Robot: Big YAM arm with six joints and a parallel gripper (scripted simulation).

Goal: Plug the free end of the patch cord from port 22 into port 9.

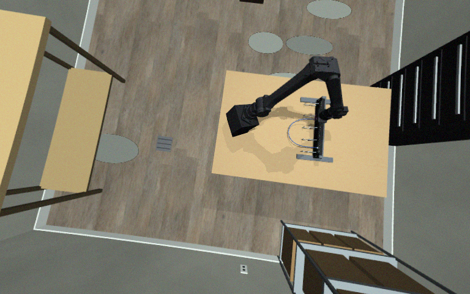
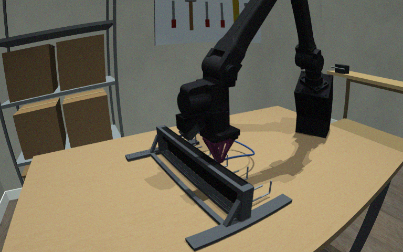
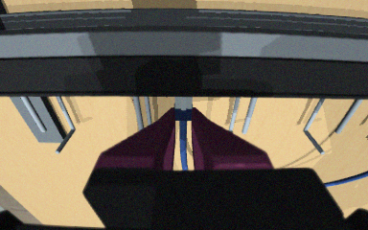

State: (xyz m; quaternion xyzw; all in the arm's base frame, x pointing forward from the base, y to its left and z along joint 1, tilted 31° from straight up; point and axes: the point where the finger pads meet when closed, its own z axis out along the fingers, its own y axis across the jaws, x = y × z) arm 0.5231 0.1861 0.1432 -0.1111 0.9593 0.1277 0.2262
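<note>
Now: the grey plug 20 mm ahead of my hand and 10 mm to the left of it.
</note>
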